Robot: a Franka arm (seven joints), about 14 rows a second.
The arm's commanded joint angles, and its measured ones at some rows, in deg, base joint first. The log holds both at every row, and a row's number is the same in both.
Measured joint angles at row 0: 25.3, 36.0, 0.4, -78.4, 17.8, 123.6, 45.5
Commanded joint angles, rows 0 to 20: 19.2, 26.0, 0.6, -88.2, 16.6, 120.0, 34.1; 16.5, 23.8, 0.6, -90.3, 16.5, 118.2, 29.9; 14.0, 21.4, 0.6, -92.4, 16.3, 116.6, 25.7; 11.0, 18.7, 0.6, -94.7, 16.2, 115.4, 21.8; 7.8, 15.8, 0.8, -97.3, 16.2, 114.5, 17.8; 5.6, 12.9, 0.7, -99.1, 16.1, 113.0, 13.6; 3.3, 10.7, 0.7, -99.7, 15.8, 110.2, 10.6; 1.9, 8.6, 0.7, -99.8, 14.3, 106.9, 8.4; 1.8, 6.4, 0.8, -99.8, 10.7, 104.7, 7.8; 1.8, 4.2, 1.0, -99.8, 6.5, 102.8, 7.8; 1.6, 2.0, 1.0, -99.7, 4.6, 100.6, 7.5; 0.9, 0.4, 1.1, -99.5, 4.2, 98.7, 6.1; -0.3, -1.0, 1.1, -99.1, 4.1, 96.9, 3.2; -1.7, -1.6, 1.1, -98.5, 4.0, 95.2, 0.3; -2.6, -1.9, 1.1, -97.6, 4.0, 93.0, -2.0; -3.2, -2.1, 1.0, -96.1, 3.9, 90.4, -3.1; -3.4, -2.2, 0.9, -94.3, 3.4, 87.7, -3.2; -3.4, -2.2, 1.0, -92.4, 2.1, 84.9, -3.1; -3.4, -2.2, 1.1, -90.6, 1.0, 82.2, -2.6; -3.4, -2.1, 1.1, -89.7, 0.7, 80.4, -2.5; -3.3, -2.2, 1.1, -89.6, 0.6, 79.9, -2.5
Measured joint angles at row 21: -2.7, -2.1, 0.1, -91.3, 2.2, 82.1, -2.4
